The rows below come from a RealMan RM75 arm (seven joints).
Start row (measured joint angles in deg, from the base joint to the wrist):
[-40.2 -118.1 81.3 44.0 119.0 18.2 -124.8]
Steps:
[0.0 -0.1 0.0 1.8 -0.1 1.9 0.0]
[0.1 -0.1 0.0 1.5 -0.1 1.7 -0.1]
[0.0 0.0 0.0 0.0 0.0 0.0 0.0]
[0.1 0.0 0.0 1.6 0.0 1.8 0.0]
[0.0 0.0 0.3 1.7 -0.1 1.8 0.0]
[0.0 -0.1 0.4 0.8 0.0 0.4 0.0]
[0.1 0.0 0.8 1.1 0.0 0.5 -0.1]
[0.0 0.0 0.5 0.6 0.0 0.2 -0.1]
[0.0 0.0 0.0 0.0 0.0 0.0 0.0]
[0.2 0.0 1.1 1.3 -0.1 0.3 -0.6]
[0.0 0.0 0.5 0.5 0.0 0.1 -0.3]
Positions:
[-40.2 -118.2 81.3 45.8 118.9 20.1 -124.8]
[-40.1 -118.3 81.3 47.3 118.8 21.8 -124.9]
[-40.1 -118.3 81.3 47.3 118.8 21.8 -124.9]
[-40.0 -118.3 81.3 48.9 118.8 23.6 -124.9]
[-40.0 -118.3 81.6 50.6 118.7 25.4 -124.9]
[-40.0 -118.4 82.0 51.4 118.7 25.8 -124.9]
[-39.9 -118.4 82.8 52.5 118.7 26.3 -125.0]
[-39.9 -118.4 83.3 53.1 118.7 26.5 -125.1]
[-39.9 -118.4 83.3 53.1 118.7 26.5 -125.1]
[-39.7 -118.4 84.4 54.4 118.6 26.8 -125.7]
[-39.7 -118.4 84.9 54.9 118.6 26.9 -126.0]

